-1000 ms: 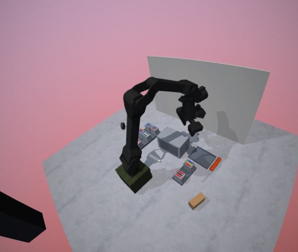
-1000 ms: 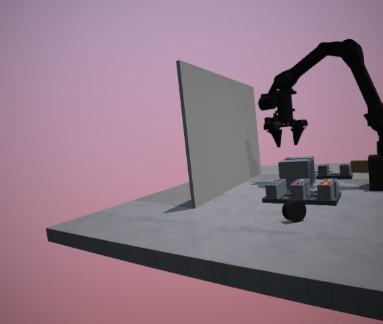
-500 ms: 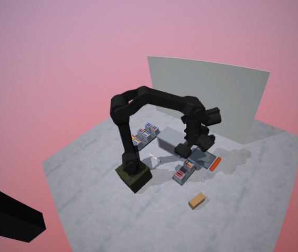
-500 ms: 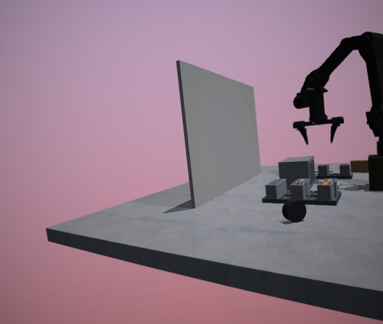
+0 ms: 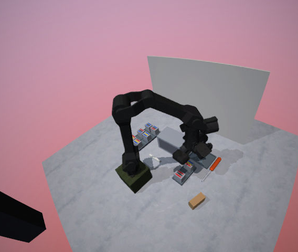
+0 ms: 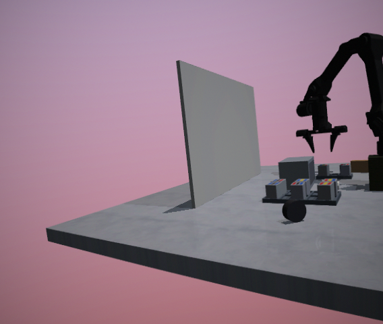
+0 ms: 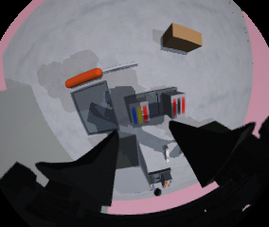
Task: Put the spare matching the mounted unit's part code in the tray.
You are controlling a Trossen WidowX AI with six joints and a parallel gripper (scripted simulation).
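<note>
Right now the dark rack is 40 mm behind my gripper tip and 100 mm below it. Also, from my gripper tip: flat grey tray 110 mm ahead, 10 mm to the right, 100 mm below; cardboard box 130 mm behind, 130 mm to the right, 80 mm below; mounted unit 60 mm ahead, 170 mm to the left, 50 mm below.
</note>
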